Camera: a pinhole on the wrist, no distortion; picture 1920 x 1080 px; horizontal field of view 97.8 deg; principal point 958.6 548.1 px. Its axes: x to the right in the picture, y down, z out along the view. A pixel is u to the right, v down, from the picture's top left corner.
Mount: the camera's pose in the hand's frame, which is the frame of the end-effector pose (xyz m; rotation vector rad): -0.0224 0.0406 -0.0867 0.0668 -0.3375 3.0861
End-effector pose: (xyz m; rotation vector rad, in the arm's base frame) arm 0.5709 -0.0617 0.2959 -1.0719 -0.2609 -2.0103
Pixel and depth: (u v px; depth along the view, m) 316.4 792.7 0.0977
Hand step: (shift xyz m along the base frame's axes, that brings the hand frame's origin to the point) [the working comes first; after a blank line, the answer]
In the camera's frame: -0.0749 0.0285 0.0977

-0.0251 -0.0250 0.0435
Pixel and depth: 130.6 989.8 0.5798
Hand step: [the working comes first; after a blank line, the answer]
In the camera's frame: -0.5732 0.3058 0.5798

-0.2365 0.1374 0.7410
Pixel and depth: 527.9 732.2 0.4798
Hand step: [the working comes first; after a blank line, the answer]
In the camera's frame: -0.2468 0.1055 0.4798

0.0057 0.1549 0.4284
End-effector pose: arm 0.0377 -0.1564 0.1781 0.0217 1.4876 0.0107
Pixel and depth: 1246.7 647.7 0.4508
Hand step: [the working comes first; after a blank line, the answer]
In the camera's frame: 0.1551 0.0536 0.4508

0.3334 -0.1106 0.1881
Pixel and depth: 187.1 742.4 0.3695
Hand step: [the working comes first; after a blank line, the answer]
In the camera's frame: -0.3404 0.0857 0.3695

0.2650 -0.1290 -0.3101
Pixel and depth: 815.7 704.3 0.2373
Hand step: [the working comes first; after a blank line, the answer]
In the camera's frame: -0.0405 0.0443 0.2373

0.1347 -0.0558 -0.0154
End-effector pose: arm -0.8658 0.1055 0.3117 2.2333 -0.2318 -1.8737
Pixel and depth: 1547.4 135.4 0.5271
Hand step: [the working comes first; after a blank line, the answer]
In the camera's frame: 0.3706 -0.2598 0.5271

-0.5529 -0.1236 0.3113
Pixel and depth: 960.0 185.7 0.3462
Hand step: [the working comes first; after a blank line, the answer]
In the camera's frame: 0.0006 -0.1498 0.3462

-0.2773 -0.1250 -0.0139
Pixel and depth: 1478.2 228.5 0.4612
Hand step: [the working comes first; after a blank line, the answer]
In the camera's frame: 0.2861 -0.1760 0.4612

-0.4555 -0.0707 0.2326
